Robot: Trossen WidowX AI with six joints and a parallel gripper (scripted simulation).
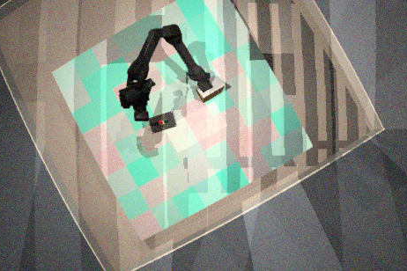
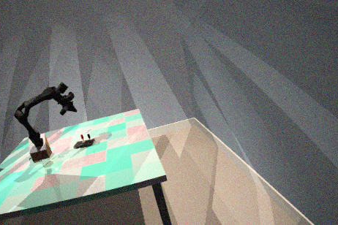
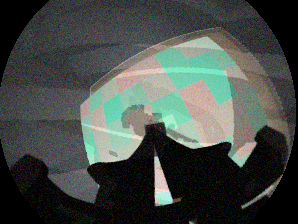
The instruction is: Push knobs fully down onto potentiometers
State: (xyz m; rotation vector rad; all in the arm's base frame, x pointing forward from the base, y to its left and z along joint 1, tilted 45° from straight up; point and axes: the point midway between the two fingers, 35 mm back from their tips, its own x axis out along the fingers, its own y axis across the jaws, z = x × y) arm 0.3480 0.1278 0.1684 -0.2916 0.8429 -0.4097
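The red knob lies 22 cm below my gripper tip, 7 cm to the left of it and 4 cm behind it.
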